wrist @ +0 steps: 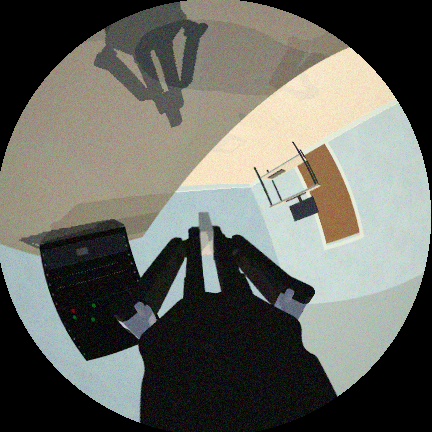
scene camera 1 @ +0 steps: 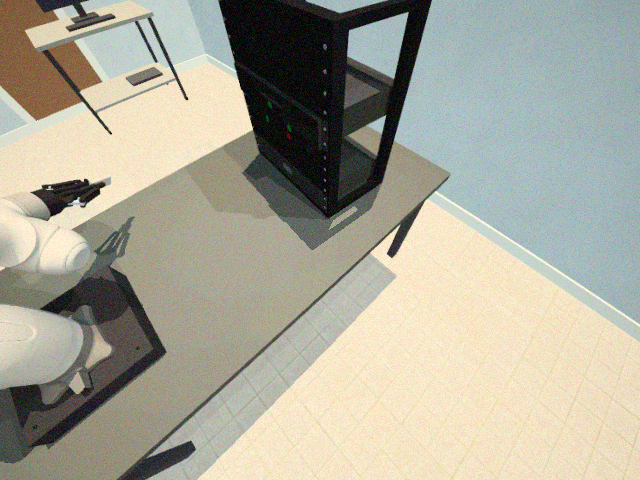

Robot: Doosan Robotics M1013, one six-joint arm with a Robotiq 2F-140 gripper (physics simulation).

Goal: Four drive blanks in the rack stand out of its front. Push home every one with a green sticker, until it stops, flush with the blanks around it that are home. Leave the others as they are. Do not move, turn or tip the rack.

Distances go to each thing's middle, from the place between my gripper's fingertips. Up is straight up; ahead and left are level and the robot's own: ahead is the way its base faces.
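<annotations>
Black rack [scene camera 1: 304, 95], from my hand: 370 mm to the right, 630 mm ahead, 130 mm above.
</annotations>
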